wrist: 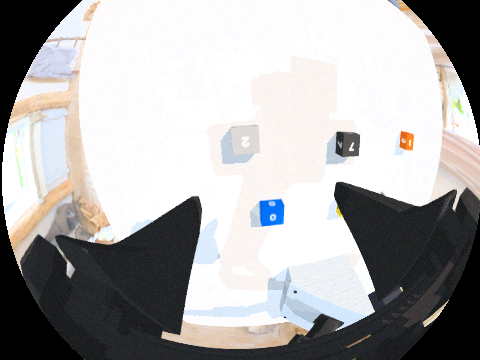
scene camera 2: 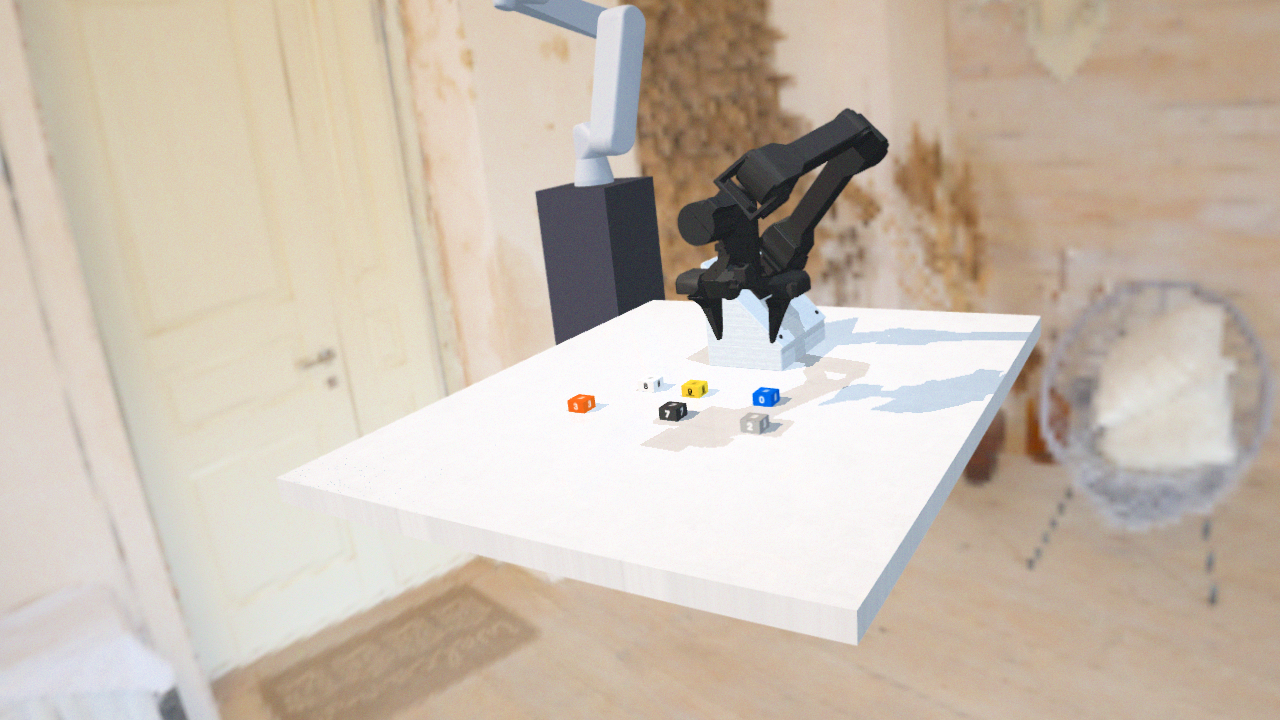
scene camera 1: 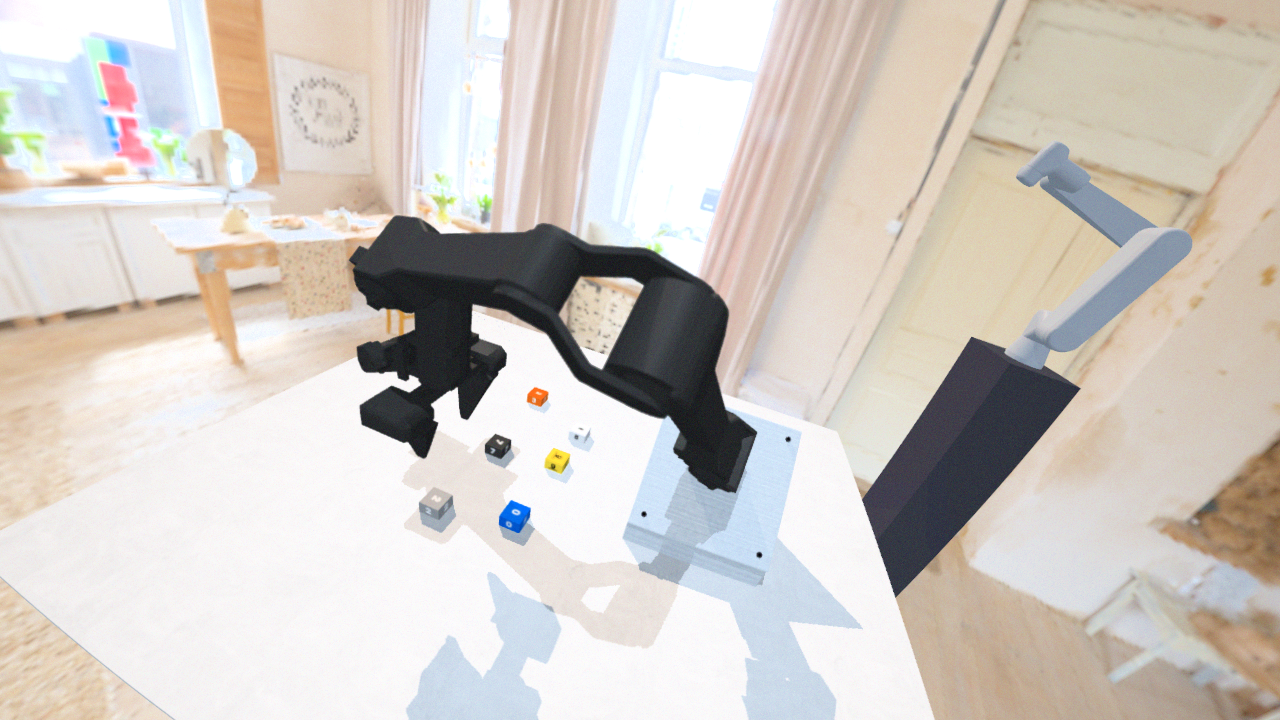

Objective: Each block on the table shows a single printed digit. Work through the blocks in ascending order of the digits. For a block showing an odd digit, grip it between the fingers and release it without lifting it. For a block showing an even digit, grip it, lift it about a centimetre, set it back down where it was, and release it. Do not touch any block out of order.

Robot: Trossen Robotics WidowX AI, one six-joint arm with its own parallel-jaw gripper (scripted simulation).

Labels:
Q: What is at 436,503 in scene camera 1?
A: A grey block marked 2.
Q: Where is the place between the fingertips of my gripper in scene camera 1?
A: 444,436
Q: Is my gripper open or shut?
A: Open.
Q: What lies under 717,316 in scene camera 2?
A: My gripper.

